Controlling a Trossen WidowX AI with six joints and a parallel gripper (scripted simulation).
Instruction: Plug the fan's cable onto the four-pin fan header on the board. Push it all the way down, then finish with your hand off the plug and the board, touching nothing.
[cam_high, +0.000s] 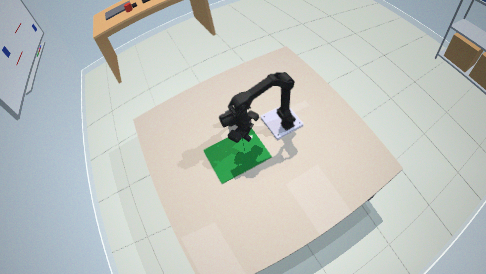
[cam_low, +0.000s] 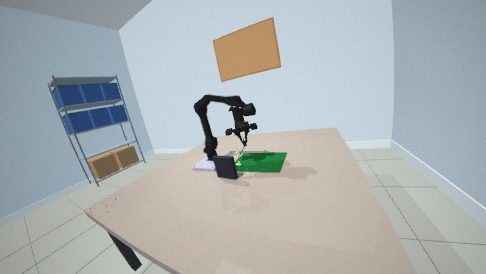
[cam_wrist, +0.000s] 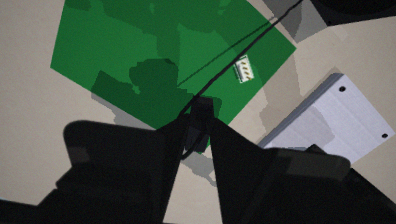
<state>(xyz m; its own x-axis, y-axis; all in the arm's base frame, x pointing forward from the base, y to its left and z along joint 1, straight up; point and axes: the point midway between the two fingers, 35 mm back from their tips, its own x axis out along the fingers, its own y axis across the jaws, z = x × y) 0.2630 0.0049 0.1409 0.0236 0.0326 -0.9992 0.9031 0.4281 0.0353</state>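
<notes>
Right now the fan header is 12 cm below my gripper tip, 6 cm to the right of it and 4 cm behind it. Round my gripper tip: black plug 1 cm to the left, 1 cm below; then black fan 18 cm to the right, 6 cm below, 4 cm behind; then green board 14 cm below, 7 cm ahead.
</notes>
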